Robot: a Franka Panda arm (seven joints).
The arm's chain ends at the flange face. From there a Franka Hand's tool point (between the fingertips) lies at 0.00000 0.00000 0.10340 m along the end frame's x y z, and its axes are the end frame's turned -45 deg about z.
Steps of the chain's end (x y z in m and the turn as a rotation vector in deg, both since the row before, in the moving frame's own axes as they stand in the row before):
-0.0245, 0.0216, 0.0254, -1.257, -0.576, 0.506
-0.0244, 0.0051, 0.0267, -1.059, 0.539, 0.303
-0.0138, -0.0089, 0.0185, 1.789, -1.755, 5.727
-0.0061, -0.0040, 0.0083, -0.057, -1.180, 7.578
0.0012, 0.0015, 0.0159, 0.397, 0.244, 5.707
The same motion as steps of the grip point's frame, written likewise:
-0.0349, -0.0012, 0.0254, -0.482, -1.296, 0.506
-0.0215, -0.0116, 0.0267, -1.130, -0.368, 0.303
-0.0032, -0.0206, 0.0184, 2.506, 0.024, 5.727
-0.0030, -0.0087, 0.0083, 0.794, -0.875, 7.578
0.0006, 0.0018, 0.0159, 0.108, 0.453, 5.707

